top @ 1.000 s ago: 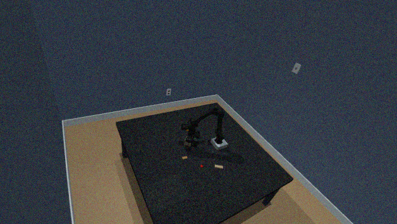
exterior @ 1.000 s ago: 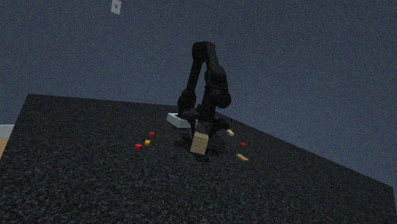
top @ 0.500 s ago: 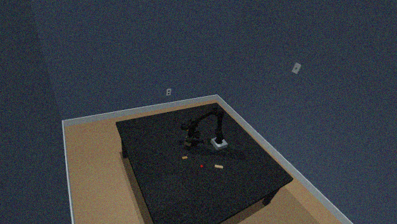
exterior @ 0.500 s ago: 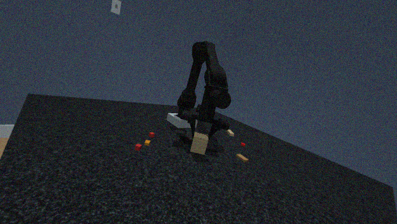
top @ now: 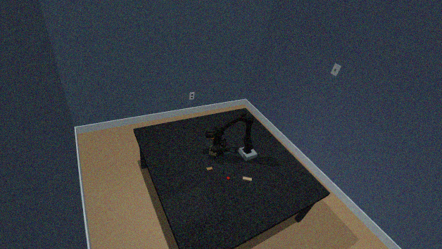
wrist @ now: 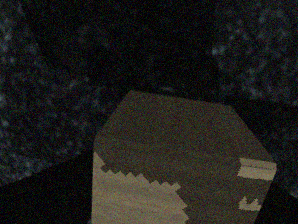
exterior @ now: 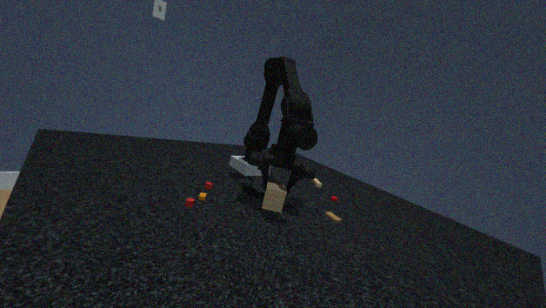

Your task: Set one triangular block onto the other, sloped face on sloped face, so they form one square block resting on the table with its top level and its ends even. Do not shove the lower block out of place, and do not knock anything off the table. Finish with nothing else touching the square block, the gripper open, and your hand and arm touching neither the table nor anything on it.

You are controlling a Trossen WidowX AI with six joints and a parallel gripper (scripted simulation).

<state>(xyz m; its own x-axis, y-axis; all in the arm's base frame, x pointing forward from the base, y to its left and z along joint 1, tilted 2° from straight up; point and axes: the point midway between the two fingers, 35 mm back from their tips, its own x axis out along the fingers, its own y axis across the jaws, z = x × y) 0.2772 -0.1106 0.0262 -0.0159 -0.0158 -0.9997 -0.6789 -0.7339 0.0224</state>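
My gripper tip is now 1 cm below the tan triangular block. The rest, counted from my gripper tip: orange cube (8 cm behind, 18 cm to the right, 3 cm below); then red cube (3 cm ahead, 29 cm to the left, 3 cm below); then thin tan piece (12 cm ahead, 14 cm to the left, 3 cm below).
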